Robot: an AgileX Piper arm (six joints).
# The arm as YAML. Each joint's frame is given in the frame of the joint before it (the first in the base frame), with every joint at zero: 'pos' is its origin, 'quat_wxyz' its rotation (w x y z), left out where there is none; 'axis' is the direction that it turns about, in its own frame. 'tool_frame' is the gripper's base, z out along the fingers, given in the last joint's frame.
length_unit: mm
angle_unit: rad
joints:
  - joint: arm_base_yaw
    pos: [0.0, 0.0, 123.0]
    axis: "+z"
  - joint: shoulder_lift
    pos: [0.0, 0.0, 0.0]
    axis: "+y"
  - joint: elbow
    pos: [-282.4, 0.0, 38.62]
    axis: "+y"
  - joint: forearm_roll
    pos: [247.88, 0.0, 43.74]
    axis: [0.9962, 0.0, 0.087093]
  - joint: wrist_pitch
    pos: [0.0, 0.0, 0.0]
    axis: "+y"
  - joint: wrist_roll
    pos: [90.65, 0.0, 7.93]
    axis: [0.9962, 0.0, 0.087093]
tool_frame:
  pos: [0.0, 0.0, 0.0]
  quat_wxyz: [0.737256, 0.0, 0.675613, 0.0]
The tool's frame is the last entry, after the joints.
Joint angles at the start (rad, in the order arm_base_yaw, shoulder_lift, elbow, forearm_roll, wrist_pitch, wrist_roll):
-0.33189, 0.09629, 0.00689, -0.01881, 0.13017, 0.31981
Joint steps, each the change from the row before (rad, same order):
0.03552, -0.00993, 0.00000, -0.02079, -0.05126, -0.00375
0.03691, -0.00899, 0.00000, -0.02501, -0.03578, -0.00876
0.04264, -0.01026, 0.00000, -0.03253, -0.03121, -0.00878
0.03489, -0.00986, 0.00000, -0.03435, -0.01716, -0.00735
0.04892, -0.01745, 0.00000, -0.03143, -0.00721, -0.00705
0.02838, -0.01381, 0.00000, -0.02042, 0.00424, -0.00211
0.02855, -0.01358, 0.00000, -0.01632, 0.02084, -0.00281
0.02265, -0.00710, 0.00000, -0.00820, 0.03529, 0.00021
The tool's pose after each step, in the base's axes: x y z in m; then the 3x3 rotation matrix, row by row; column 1 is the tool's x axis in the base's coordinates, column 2 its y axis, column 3 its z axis. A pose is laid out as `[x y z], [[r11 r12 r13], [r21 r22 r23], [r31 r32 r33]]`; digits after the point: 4 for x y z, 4 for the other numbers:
[0.0607 -0.0188 0.1986], [[0.0025 0.3060 0.9520], [0.2847 0.9124 -0.2940], [-0.9586 0.2718 -0.0848]]
[0.0609 -0.0164 0.2024], [[0.0247 0.2610 0.9650], [0.2421 0.9350 -0.2590], [-0.9699 0.2401 -0.0401]]
[0.0608 -0.0135 0.2059], [[0.0445 0.2116 0.9763], [0.1950 0.9567 -0.2163], [-0.9798 0.2000 0.0013]]
[0.0604 -0.0110 0.2081], [[0.0561 0.1735 0.9832], [0.1514 0.9719 -0.1802], [-0.9869 0.1589 0.0283]]
[0.0594 -0.0078 0.2098], [[0.0677 0.1233 0.9901], [0.1129 0.9850 -0.1304], [-0.9913 0.1206 0.0528]]
[0.0584 -0.0060 0.2102], [[0.0719 0.0963 0.9928], [0.0915 0.9905 -0.1027], [-0.9932 0.0982 0.0624]]
[0.0575 -0.0046 0.2091], [[0.0614 0.0739 0.9954], [0.0750 0.9941 -0.0784], [-0.9953 0.0795 0.0555]]
[0.0570 -0.0039 0.2064], [[0.0325 0.0611 0.9976], [0.0701 0.9955 -0.0633], [-0.9970 0.0720 0.0281]]

